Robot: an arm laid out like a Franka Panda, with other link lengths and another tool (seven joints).
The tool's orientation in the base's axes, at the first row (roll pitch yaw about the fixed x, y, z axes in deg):
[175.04, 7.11, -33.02]
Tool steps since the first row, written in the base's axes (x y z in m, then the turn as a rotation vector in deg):
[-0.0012, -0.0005, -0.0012, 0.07, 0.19, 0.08]
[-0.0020, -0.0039, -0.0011, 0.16, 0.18, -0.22]
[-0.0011, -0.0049, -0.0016, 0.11, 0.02, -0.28]
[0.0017, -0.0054, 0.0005, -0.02, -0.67, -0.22]
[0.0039, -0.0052, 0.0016, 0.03, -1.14, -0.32]
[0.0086, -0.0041, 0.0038, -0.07, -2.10, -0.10]
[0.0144, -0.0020, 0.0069, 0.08, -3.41, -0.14]
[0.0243, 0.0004, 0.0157, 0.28, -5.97, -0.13]
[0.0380, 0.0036, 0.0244, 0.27, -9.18, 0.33]
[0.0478, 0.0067, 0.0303, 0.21, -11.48, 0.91]
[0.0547, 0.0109, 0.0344, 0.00, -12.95, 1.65]
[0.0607, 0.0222, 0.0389, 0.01, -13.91, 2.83]
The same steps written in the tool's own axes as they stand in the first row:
[-0.0006, 0.0010, 0.0014, -0.05, -0.19, -0.09]
[0.0006, 0.0043, 0.0014, 0.06, -0.26, 0.19]
[0.0019, 0.0046, 0.0018, 0.12, -0.10, 0.26]
[0.0043, 0.0037, -0.0007, 0.37, 0.56, 0.22]
[0.0059, 0.0024, -0.0021, 0.68, 0.92, 0.32]
[0.0089, -0.0008, -0.0050, 1.09, 1.80, 0.12]
[0.0122, -0.0054, -0.0090, 1.93, 2.81, 0.14]
[0.0181, -0.0120, -0.0192, 3.48, 4.86, 0.12]
[0.0267, -0.0212, -0.0299, 5.15, 7.61, -0.32]
[0.0324, -0.0286, -0.0372, 6.27, 9.62, -0.87]
[0.0354, -0.0354, -0.0423, 6.80, 11.03, -1.56]
[0.0337, -0.0477, -0.0477, 7.18, 11.94, -2.73]

